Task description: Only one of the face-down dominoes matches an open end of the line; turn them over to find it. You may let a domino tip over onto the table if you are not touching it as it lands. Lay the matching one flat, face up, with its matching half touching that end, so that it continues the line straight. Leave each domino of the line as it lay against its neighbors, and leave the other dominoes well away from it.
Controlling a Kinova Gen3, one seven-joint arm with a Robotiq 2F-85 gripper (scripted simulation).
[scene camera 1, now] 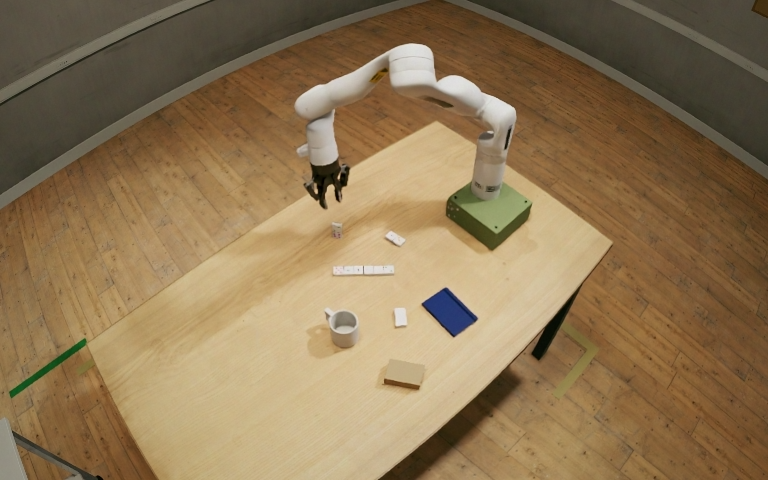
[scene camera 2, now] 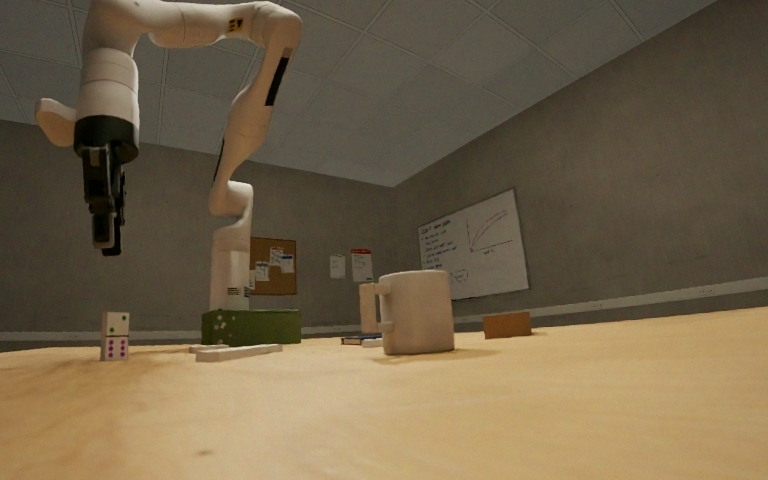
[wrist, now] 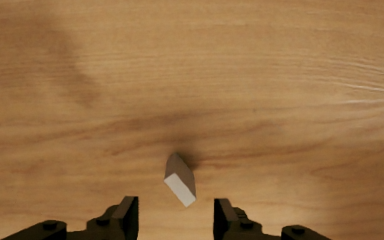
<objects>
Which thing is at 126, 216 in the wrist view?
The gripper.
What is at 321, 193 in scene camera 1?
The gripper.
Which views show the gripper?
Scene camera 1, scene camera 2 and the wrist view: all of them.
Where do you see a domino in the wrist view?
178, 176
</objects>
